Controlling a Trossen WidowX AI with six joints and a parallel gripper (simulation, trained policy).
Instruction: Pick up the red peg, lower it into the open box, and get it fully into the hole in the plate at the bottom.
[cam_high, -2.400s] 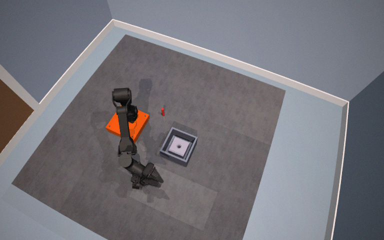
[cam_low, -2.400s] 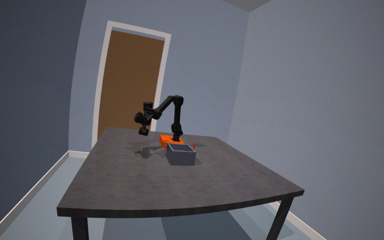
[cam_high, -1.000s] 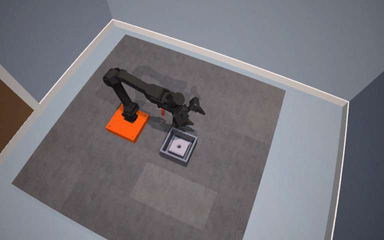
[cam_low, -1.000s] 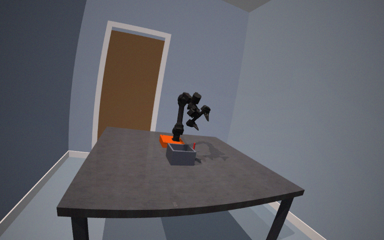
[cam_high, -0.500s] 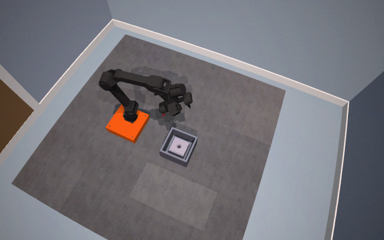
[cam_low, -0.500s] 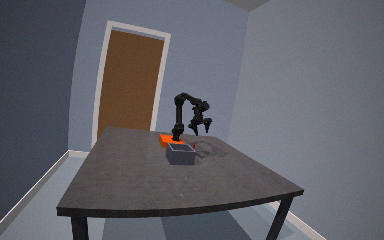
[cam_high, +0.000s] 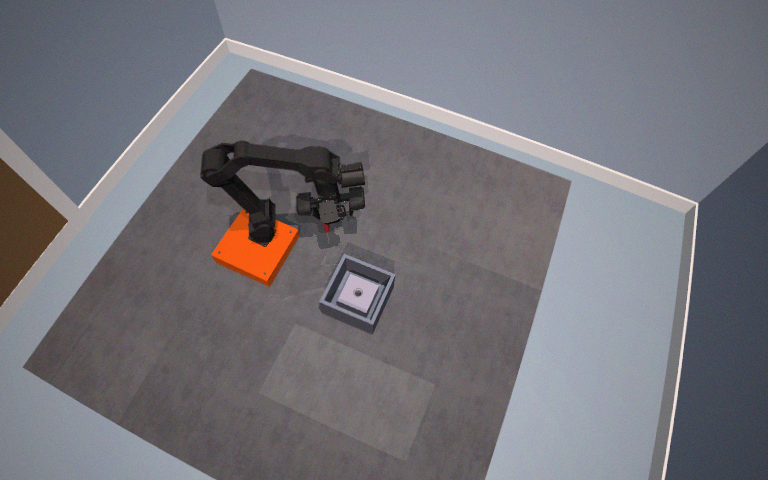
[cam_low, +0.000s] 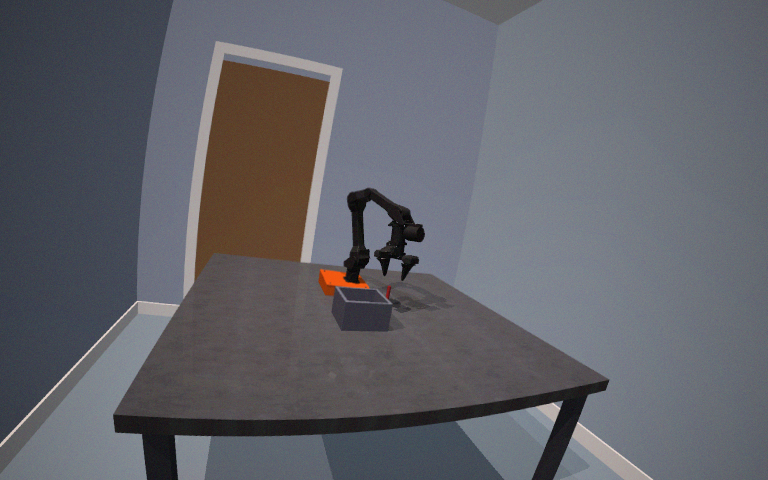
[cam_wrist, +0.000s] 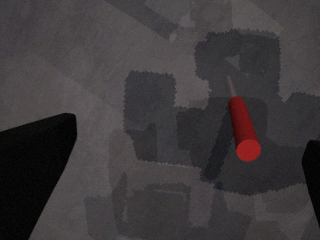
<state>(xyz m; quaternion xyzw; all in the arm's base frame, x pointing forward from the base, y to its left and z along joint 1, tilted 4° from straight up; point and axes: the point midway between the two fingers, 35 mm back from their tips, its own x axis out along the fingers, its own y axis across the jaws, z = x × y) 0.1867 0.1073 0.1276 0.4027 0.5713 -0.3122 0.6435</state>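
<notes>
Right now the red peg is 4 cm behind my gripper tip, 1 cm to the left of it and 9 cm below it. Round my gripper tip: grey box: 15 cm ahead, 16 cm to the right, 10 cm below; then pale plate: 15 cm ahead, 16 cm to the right, 8 cm below.
</notes>
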